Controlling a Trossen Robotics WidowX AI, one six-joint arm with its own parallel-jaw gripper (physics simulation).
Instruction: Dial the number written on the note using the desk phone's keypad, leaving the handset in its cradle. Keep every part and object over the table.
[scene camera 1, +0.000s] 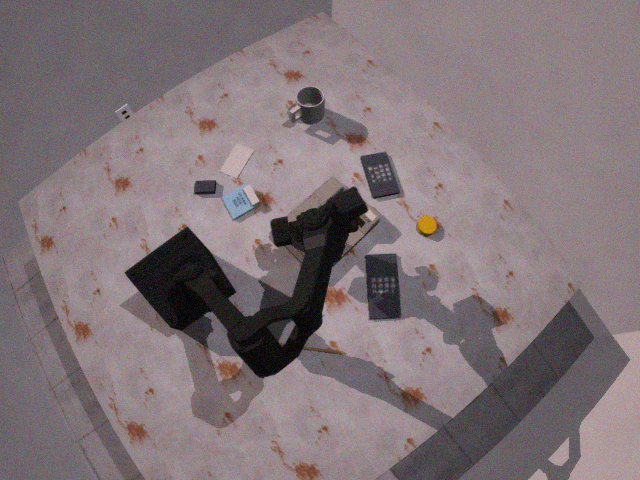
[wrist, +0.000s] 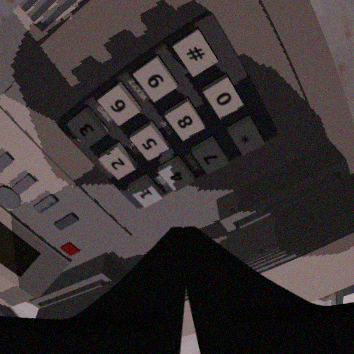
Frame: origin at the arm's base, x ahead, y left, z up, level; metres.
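Where they show: gripper, fingertip midpoint: (wrist: 182, 238); arm's base, link origin: (scene camera 1: 190, 272).
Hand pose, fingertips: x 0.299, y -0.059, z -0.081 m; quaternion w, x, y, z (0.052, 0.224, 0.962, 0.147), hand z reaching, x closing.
Each offset is from my fingertips to the top centre of the thing. "spot": to the spot under its first point.
The tan desk phone {spot: 0.100 m ahead, 0.051 m left, 0.007 m up} (scene camera 1: 333, 187) (wrist: 300, 60) lies mid-table under my arm. Its keypad {spot: 0.042 m back, 0.022 m right, 0.027 m down} (wrist: 259, 106) fills the upper middle of the wrist view, tilted; the 1 key {0.013 m ahead, 0.009 m right, 0.022 m down} (wrist: 145, 194) and 4 key {0.003 m back, 0.011 m right, 0.022 m down} (wrist: 175, 176) are nearest the fingertips in the picture, partly shaded. My gripper (wrist: 182, 238) is shut and empty, its tips pointing over the phone beside the keypad; contact cannot be told. The tips are hidden in the scene view. A blue note {0.103 m back, 0.190 m left, 0.043 m down} (scene camera 1: 239, 203) with dark writing, too small to read, lies left of the phone. The handset cannot be clearly made out behind the fingers.
A blank pale card {0.041 m back, 0.306 m left, 0.051 m down} (scene camera 1: 236, 160) and a small black block {0.157 m back, 0.289 m left, 0.038 m down} (scene camera 1: 205, 187) lie near the note. A grey mug {0.203 m ahead, 0.306 m left, 0.033 m up} (scene camera 1: 310, 105) stands at the back. Two dark calculators {0.243 m ahead, 0.026 m left, 0.042 m down} (scene camera 1: 379, 174) {0.052 m ahead, 0.212 m right, 0.044 m down} (scene camera 1: 383, 304) and a yellow disc {0.245 m ahead, 0.163 m right, 0.034 m down} (scene camera 1: 427, 225) lie right of the phone. A thin stick {0.184 m back, 0.222 m right, 0.046 m down} (scene camera 1: 325, 350) lies near the elbow.
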